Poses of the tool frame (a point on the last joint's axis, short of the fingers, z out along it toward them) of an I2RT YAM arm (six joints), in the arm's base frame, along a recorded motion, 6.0 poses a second.
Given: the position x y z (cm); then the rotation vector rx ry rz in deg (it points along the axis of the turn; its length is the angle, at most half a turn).
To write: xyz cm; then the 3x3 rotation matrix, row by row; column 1 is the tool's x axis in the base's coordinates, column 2 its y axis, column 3 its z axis. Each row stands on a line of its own. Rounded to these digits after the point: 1 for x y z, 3 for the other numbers.
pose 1, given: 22.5 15.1 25.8 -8.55 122.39 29.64
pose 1, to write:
22.5 15.1 25.8
-0.584 -0.294 0.757
0.085 0.905 0.417
-0.808 0.308 -0.503

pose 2, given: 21.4 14.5 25.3 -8.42 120.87 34.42
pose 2, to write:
21.4 14.5 25.3
-0.580 -0.323 0.748
0.119 0.874 0.470
-0.806 0.362 -0.469

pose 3, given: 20.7 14.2 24.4 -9.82 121.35 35.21
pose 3, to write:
20.7 14.2 24.4
-0.589 -0.341 0.733
0.104 0.867 0.487
-0.802 0.363 -0.475

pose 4, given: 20.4 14.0 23.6 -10.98 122.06 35.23
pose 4, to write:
20.4 14.0 23.6
-0.597 -0.352 0.721
0.087 0.865 0.494
-0.798 0.357 -0.486

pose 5, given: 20.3 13.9 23.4 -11.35 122.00 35.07
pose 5, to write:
20.3 13.9 23.4
-0.595 -0.356 0.721
0.081 0.865 0.494
-0.799 0.353 -0.486

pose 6, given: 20.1 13.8 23.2 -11.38 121.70 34.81
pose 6, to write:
20.1 13.8 23.2
-0.590 -0.356 0.725
0.081 0.867 0.492
-0.803 0.349 -0.483

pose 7, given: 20.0 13.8 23.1 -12.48 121.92 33.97
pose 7, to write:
20.0 13.8 23.1
-0.589 -0.364 0.722
0.062 0.870 0.489
-0.806 0.333 -0.490

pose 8, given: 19.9 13.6 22.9 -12.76 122.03 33.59
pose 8, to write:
19.9 13.6 22.9
-0.589 -0.365 0.721
0.056 0.872 0.486
-0.806 0.327 -0.493

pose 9, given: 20.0 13.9 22.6 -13.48 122.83 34.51
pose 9, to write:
20.0 13.9 22.6
-0.602 -0.374 0.706
0.048 0.865 0.500
-0.797 0.335 -0.503

